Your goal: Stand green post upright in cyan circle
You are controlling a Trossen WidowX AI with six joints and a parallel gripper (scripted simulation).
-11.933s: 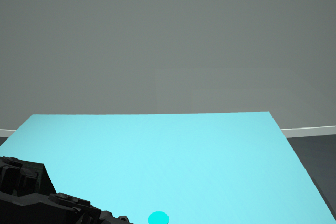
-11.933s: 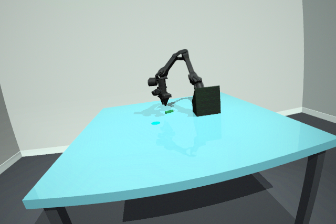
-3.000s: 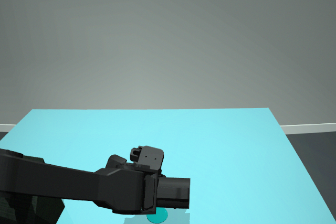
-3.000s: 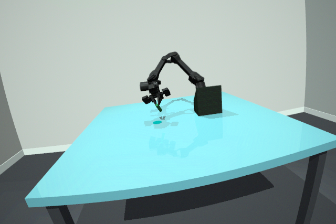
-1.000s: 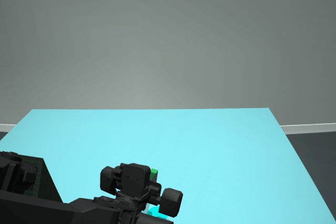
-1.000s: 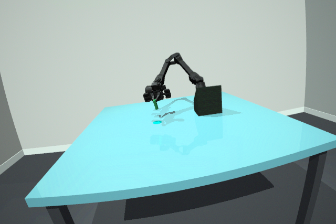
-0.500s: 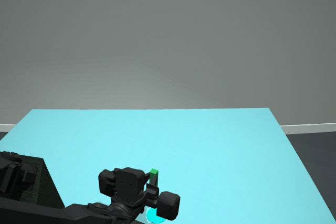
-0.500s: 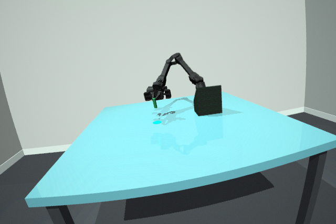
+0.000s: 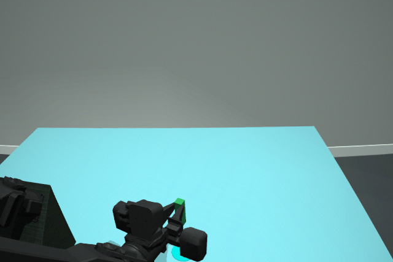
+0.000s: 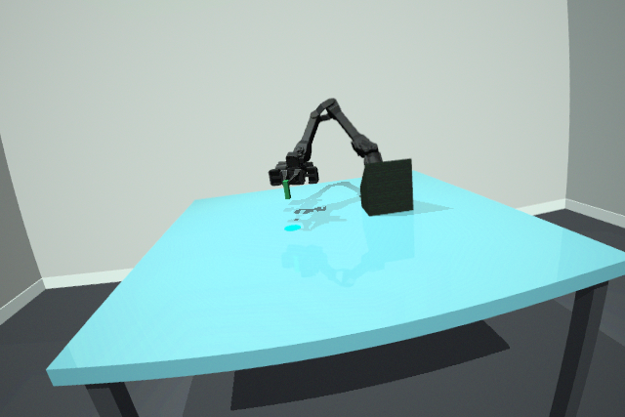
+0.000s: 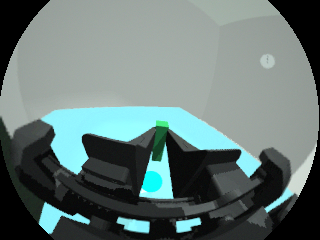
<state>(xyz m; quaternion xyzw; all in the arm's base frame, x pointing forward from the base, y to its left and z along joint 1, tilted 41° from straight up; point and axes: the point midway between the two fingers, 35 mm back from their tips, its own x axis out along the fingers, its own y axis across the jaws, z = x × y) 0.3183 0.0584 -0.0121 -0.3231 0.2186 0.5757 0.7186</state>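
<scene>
The cyan circle lies 16 cm below my gripper tip. Round my gripper tip: green post 2 cm below.
</scene>
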